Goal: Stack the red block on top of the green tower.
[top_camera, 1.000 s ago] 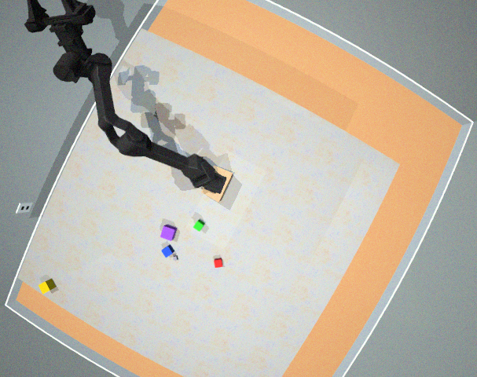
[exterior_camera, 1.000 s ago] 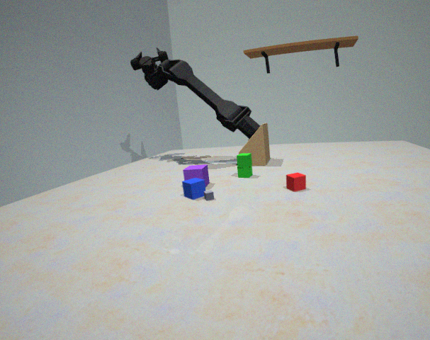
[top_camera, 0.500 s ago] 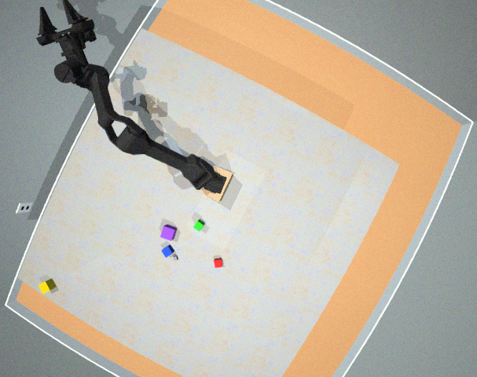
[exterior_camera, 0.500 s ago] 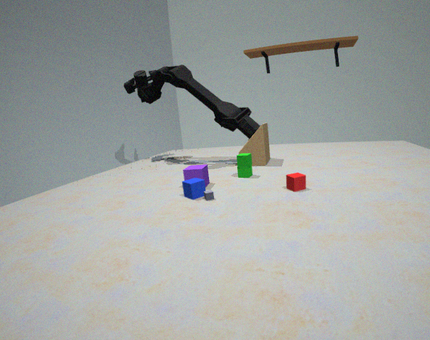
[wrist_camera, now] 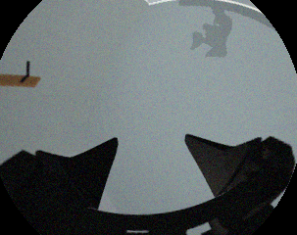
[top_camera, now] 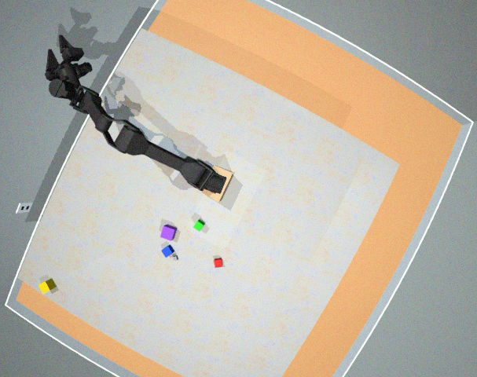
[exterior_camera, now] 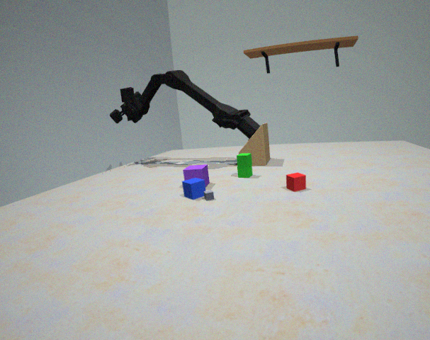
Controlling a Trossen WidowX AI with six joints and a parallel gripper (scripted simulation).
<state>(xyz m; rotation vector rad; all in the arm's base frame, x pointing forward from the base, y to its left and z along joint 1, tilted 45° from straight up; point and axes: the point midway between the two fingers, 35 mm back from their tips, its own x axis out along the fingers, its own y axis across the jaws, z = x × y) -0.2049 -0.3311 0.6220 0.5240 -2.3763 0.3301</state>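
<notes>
Now: the purple cube 580 mm to the left of my gripper tip, 500 mm ahead of it and 270 mm below it. Also, from my gripper tip: blue cube (600 mm to the left, 580 mm ahead, 280 mm below).
</notes>
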